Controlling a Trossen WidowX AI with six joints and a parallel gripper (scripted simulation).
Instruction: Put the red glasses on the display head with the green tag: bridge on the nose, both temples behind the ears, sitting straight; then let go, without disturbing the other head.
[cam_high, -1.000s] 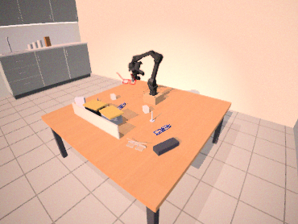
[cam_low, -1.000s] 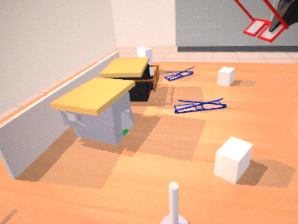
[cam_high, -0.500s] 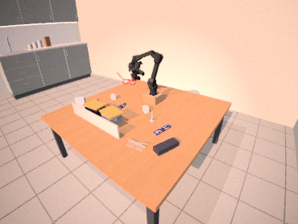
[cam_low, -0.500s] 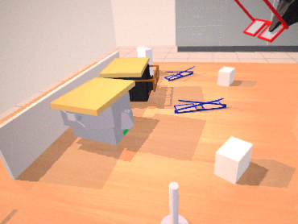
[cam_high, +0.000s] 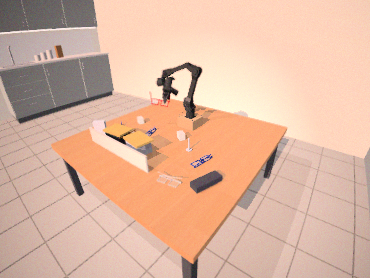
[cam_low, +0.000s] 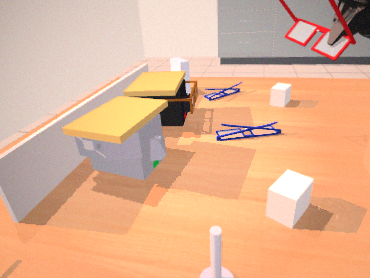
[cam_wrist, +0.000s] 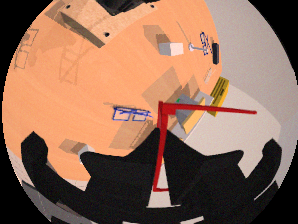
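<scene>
My gripper tip is 330 mm short of the grey display head, 150 mm to the right of it and 150 mm above it. From my gripper tip the other things lie so: long white panel 470 mm ahead, 50 mm to the left, 150 mm below; then thin white post 120 mm ahead, 350 mm to the left, 180 mm below; then dark case 300 mm ahead, 640 mm to the left, 180 mm below.
</scene>
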